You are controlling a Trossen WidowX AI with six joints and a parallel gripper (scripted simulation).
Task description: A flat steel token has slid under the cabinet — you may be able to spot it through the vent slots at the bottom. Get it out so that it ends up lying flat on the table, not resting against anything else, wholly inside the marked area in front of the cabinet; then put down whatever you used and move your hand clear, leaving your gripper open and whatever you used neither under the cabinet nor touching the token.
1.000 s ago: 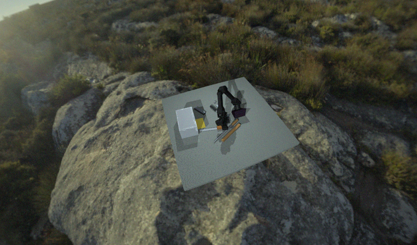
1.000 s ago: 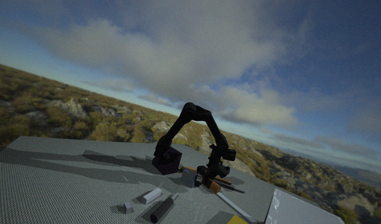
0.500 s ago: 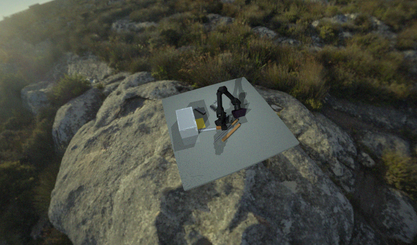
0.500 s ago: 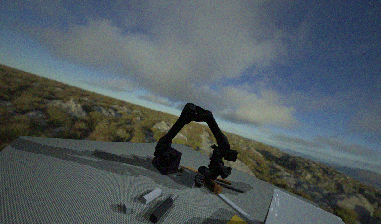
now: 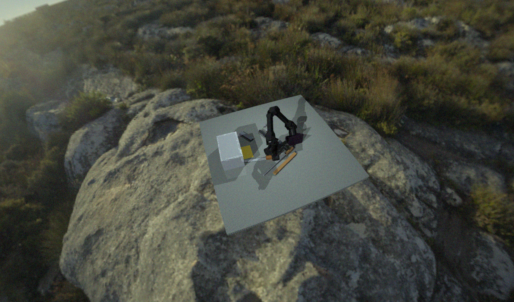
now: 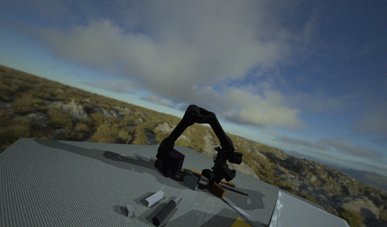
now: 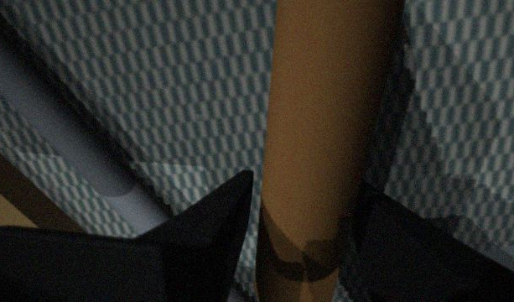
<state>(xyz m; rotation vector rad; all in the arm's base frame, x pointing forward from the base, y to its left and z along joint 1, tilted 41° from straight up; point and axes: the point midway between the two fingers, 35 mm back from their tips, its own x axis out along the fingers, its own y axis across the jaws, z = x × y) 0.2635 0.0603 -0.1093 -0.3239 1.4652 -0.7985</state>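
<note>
My gripper tip is now 60 mm past the wooden stick and 100 mm to the right of it. Also, from my gripper tip: grey bar (100 mm behind, 310 mm to the right); grey block (90 mm behind, 90 mm to the right, 20 mm above); small grey cube (90 mm behind, 410 mm to the right).
</note>
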